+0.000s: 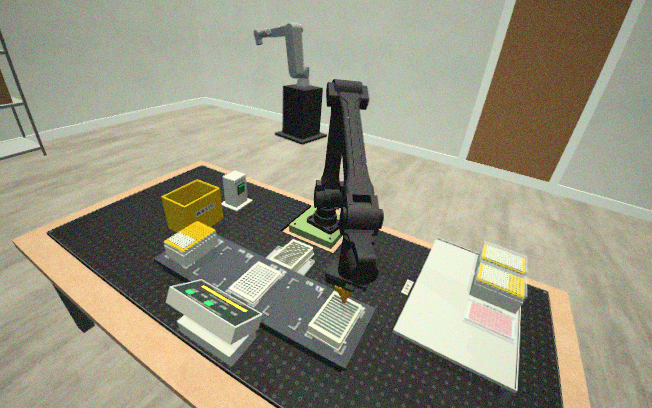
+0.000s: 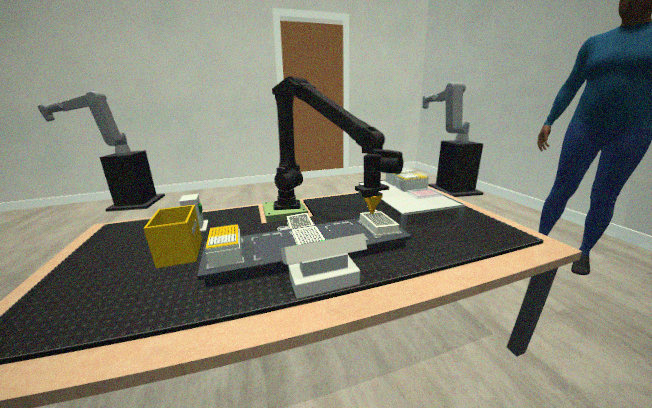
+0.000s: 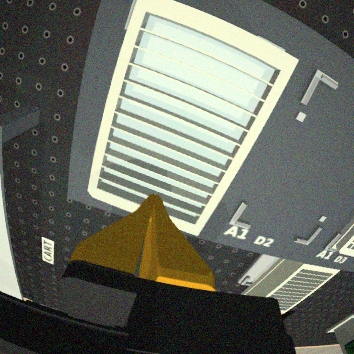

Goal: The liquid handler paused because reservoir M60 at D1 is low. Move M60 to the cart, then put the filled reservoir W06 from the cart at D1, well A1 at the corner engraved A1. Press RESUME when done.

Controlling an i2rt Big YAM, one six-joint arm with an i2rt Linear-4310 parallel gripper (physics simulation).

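Pixels of known places: gripper, fingertip midpoint: (image 1: 344, 301) (image 2: 371, 213) (image 3: 152, 201); arm's base, origin of the base link: (image 1: 324, 223) (image 2: 287, 206).
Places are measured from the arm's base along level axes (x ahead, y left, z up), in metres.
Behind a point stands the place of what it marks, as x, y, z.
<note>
A cream reservoir with long slats (image 1: 336, 320) @[0.365, 0.318, 0.060] (image 2: 380, 223) @[0.394, 0.305, 0.065] (image 3: 176, 120) @[0.361, 0.314, 0.057] sits at the right end of the dark deck (image 1: 280, 312) @[0.422, 0.187, 0.032] (image 2: 270, 248) @[0.433, -0.049, 0.032] (image 3: 280, 150) @[0.377, 0.233, 0.032], beside D2; pale liquid shows in its troughs. No M60 or W06 label is readable, and the engraving at its corner is hidden. A second slatted reservoir (image 1: 292, 254) @[0.232, 0.050, 0.021] (image 2: 300, 220) @[0.223, 0.051, 0.022] (image 3: 305, 285) @[0.251, 0.039, 0.024] stands behind the deck. My gripper (image 1: 344, 301) @[0.310, 0.302, 0.066] (image 2: 372, 212) @[0.310, 0.302, 0.066] (image 3: 152, 201) @[0.310, 0.302, 0.066] is shut and empty, its tips at the near end of the deck reservoir; contact is unclear. The white cart (image 1: 435, 300) @[0.123, 0.482, 0.044] (image 2: 415, 202) @[0.179, 0.536, 0.044] (image 3: 6, 250) @[0.123, 0.420, 0.044] stands right. The control panel (image 1: 215, 306) @[0.551, 0.114, 0.110] has lit green marks.
On the cart are tip boxes (image 1: 501, 280) @[0.004, 0.609, 0.114] (image 2: 411, 176) @[0.015, 0.590, 0.112] and a pink plate (image 1: 491, 319) @[0.100, 0.624, 0.057] (image 2: 424, 193) @[0.114, 0.610, 0.058]. A white well plate (image 1: 255, 282) @[0.403, 0.072, 0.042] (image 2: 307, 235) @[0.391, 0.066, 0.044] and a yellow-topped tip box (image 1: 190, 242) @[0.461, -0.141, 0.095] (image 2: 223, 245) @[0.501, -0.162, 0.091] stand on the deck. A yellow waste bin (image 1: 194, 207) @[0.355, -0.294, 0.099] (image 2: 172, 240) @[0.401, -0.338, 0.068] is at the left.
</note>
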